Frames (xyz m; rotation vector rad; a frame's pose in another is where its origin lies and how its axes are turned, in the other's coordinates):
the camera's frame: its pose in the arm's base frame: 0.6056 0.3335 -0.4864 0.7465 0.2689 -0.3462
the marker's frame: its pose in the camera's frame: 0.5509 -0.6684 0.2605 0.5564 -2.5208 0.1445
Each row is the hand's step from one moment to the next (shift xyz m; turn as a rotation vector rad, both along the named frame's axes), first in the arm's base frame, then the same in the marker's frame.
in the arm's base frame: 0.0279 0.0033 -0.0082 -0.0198 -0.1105 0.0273
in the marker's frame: -0.0267 -0.0040 -0.0113 0.0780 -0.0573 -0.0631
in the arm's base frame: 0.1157 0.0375 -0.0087 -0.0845 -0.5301 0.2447
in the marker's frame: -0.1108 0.0181 -0.0476 0.4150 -0.1939 -0.3717
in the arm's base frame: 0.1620 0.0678 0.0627 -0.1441 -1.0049 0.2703
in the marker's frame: -0.1298 0.0896 -0.0994 0.6907 -0.5063 -0.6085
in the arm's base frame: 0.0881 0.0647 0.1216 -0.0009 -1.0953 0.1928
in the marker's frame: -0.0456 0.1308 -0.0869 0.5877 -0.6272 -0.7058
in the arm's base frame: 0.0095 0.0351 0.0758 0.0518 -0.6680 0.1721
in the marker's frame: 0.0092 0.0786 -0.0284 0.3414 -0.3443 -0.4934
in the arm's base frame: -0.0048 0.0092 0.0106 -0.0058 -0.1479 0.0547
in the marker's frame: 0.0041 0.0141 0.0022 0.0961 -0.0641 -0.1075
